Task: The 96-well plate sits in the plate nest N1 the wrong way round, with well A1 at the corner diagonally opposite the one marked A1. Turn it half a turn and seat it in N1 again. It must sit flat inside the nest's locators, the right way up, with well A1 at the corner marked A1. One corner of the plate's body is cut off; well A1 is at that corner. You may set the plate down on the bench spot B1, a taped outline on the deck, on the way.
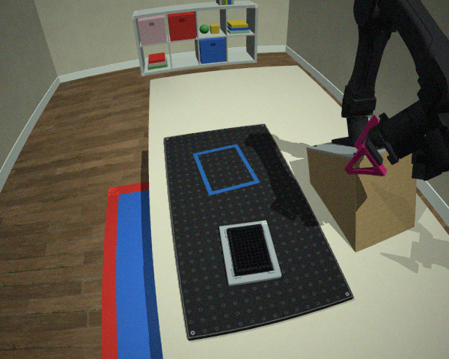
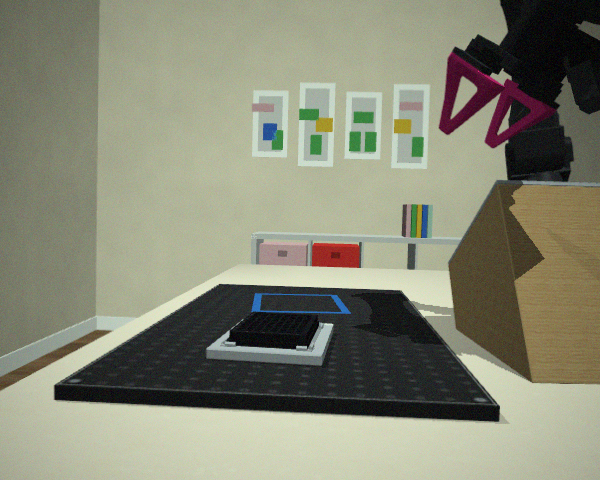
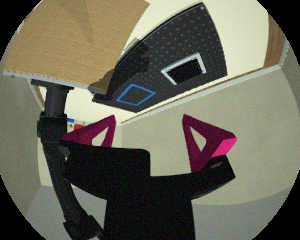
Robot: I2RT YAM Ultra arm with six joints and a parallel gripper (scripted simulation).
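The black 96-well plate is 21 cm ahead of my hand, 1 cm to the right of it and 23 cm below it. The rest, counted from my hand: grey plate nest N1: 21 cm ahead, 1 cm to the right, 24 cm below.
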